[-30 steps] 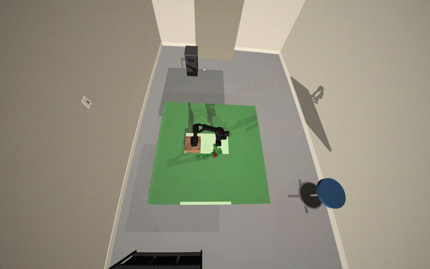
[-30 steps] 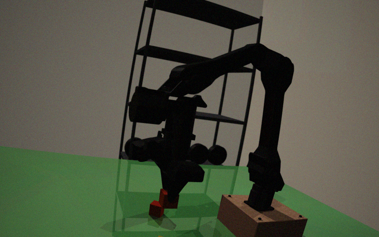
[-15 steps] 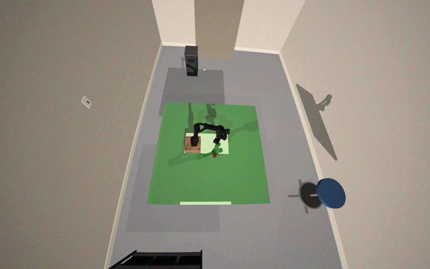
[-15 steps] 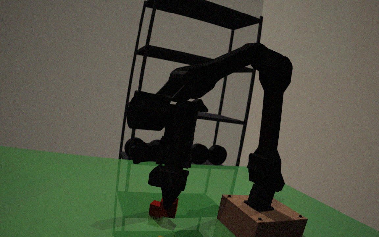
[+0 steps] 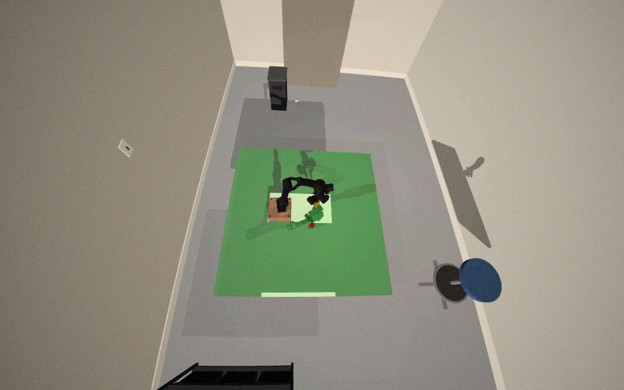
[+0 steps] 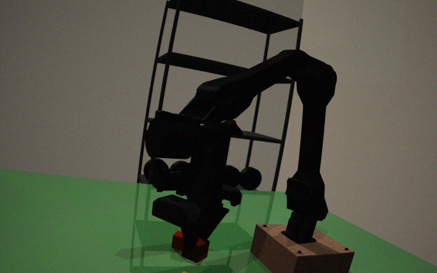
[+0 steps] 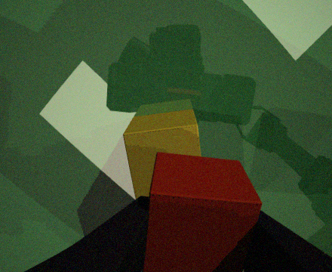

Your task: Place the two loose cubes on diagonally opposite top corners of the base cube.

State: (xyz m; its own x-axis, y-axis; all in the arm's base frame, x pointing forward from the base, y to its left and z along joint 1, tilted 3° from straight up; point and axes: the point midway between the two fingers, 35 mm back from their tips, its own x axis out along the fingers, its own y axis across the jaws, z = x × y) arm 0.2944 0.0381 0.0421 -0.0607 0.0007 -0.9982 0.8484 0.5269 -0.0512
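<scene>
Right now the yellow cube is 1 cm ahead of my gripper tip, 1 cm to the left of it and 8 cm below it.
</scene>
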